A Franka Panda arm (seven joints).
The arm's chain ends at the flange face. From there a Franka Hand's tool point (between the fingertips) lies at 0.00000 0.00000 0.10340 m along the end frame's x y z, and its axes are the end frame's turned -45 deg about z.
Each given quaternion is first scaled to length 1.
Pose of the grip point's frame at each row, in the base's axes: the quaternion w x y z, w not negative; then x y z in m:
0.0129 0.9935 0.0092 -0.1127 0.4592 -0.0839 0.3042
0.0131 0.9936 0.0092 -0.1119 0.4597 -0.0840 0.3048
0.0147 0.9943 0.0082 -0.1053 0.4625 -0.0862 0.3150
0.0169 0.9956 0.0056 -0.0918 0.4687 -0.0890 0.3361
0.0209 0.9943 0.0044 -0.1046 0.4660 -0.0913 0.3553
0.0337 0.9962 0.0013 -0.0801 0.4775 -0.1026 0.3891
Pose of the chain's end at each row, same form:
0.0550 0.9214 -0.3717 -0.0992 0.4823 -0.0810 0.4049
0.0549 0.9215 -0.3717 -0.0984 0.4827 -0.0811 0.4056
0.0539 0.9217 -0.3729 -0.0917 0.4841 -0.0830 0.4161
0.0507 0.9220 -0.3758 -0.0783 0.4876 -0.0854 0.4377
0.0593 0.9203 -0.3764 -0.0886 0.4875 -0.0869 0.4563
0.0618 0.9209 -0.3800 -0.0611 0.4940 -0.0956 0.4909

